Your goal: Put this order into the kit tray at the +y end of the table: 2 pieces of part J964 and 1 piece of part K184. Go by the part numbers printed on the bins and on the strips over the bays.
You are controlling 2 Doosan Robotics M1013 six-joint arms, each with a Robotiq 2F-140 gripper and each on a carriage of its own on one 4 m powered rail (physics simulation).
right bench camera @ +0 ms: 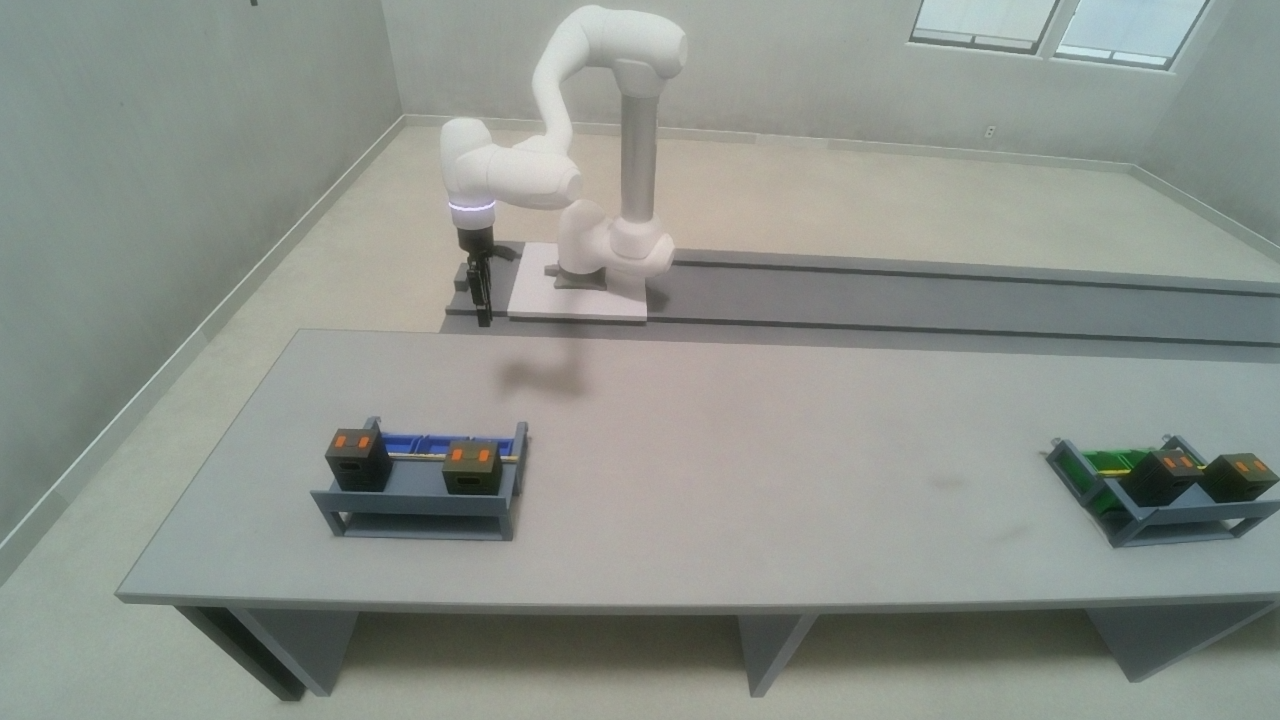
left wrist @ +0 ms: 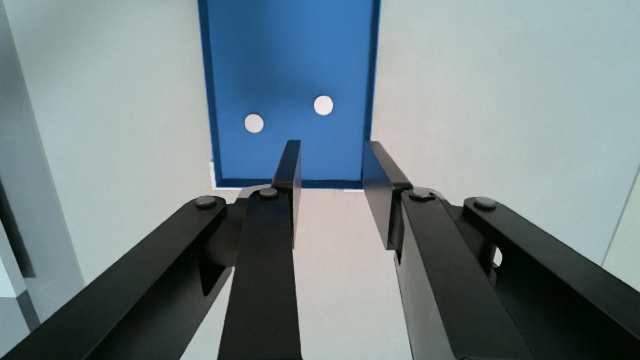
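In the left wrist view a blue tray lies on the pale table top, and its top end is cut off by the picture. Two pale round pieces, one at the left and one farther right, lie flat and apart in it. My left gripper is open and empty over the tray's near edge. In the right bench view my right gripper points down beyond the table's far edge, its fingers close together on a part too small to make out. No part numbers are readable.
A grey rack with blue bins and two dark boxes stands at the table's left. Another grey rack with green bins and two dark boxes stands at the right. The rail runs behind the table.
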